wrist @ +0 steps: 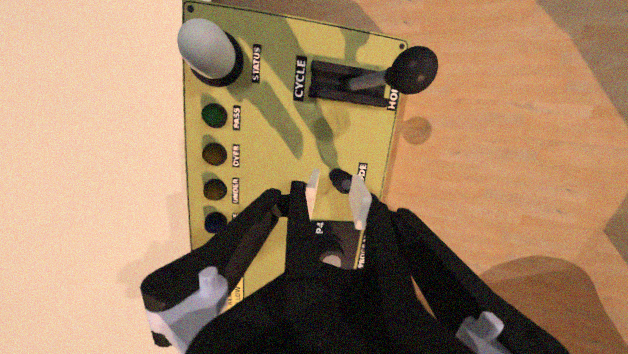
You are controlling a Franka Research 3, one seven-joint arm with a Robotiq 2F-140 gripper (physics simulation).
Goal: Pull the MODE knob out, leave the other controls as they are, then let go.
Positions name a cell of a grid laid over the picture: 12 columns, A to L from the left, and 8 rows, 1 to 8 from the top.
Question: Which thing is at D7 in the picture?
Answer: My gripper.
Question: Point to a cycle lever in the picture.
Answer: H2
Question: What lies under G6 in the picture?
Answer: A program dial.
